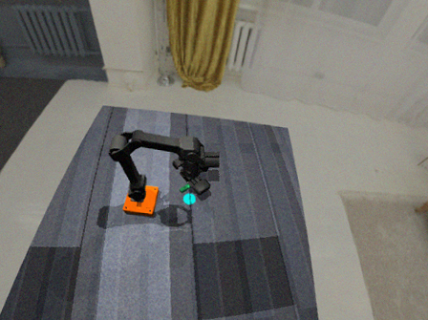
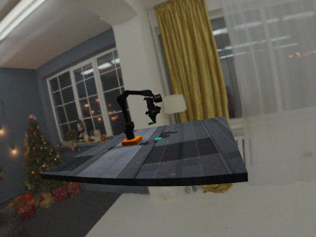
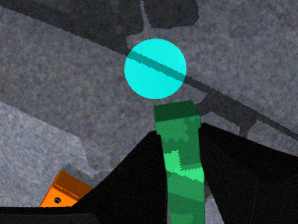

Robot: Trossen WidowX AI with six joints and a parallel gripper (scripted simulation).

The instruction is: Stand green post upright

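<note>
Now: the cyan circle 150 mm below my gripper tip. From my gripper tip the other things lie so: green post 20 mm behind, 10 mm to the right.
</note>
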